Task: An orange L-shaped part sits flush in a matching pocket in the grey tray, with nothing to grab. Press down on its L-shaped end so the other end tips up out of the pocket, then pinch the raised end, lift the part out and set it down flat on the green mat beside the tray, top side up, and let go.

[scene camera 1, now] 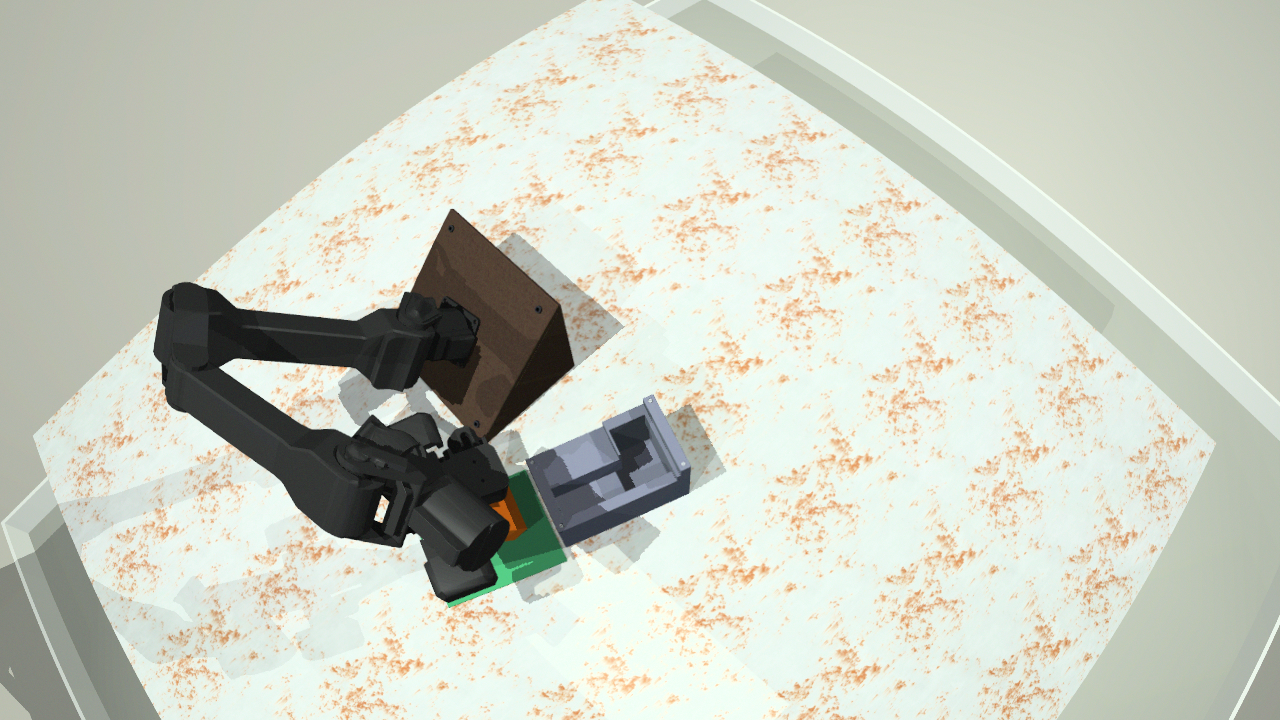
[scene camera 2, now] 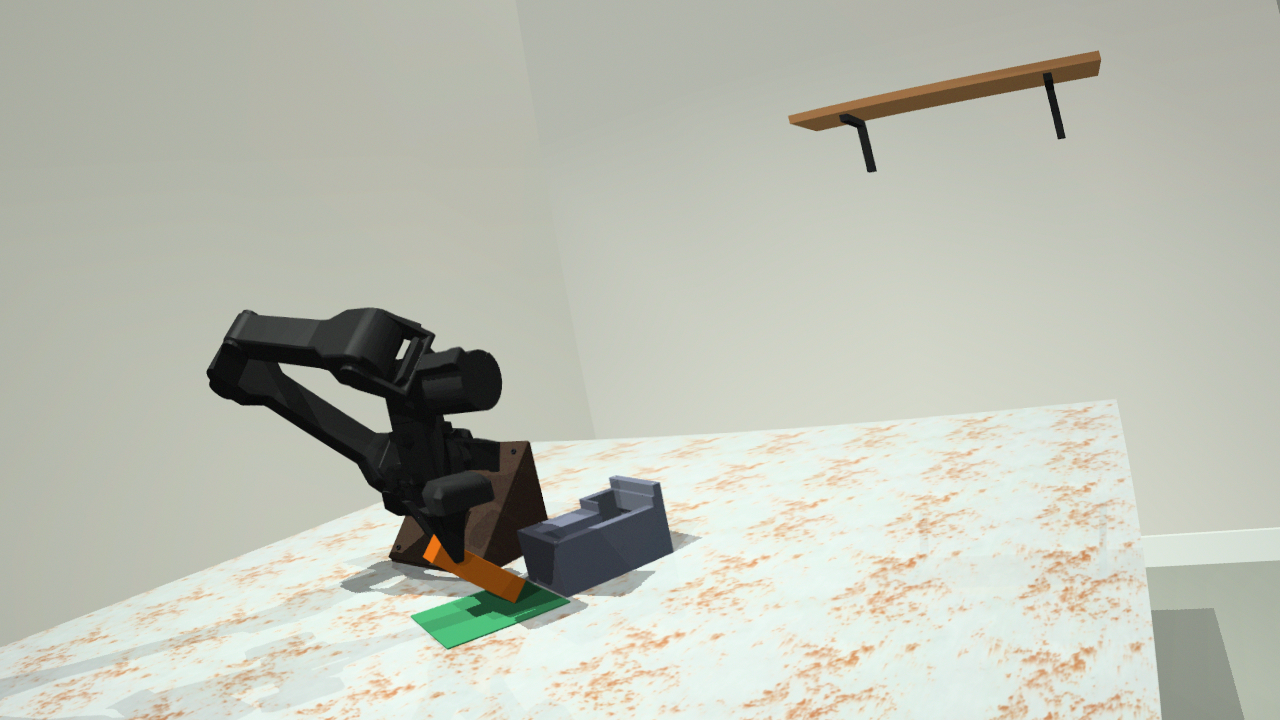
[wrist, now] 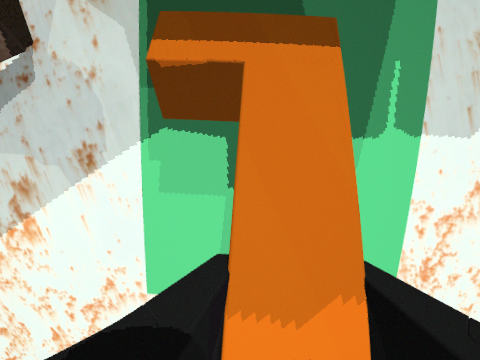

My gripper carries an orange L-shaped part.
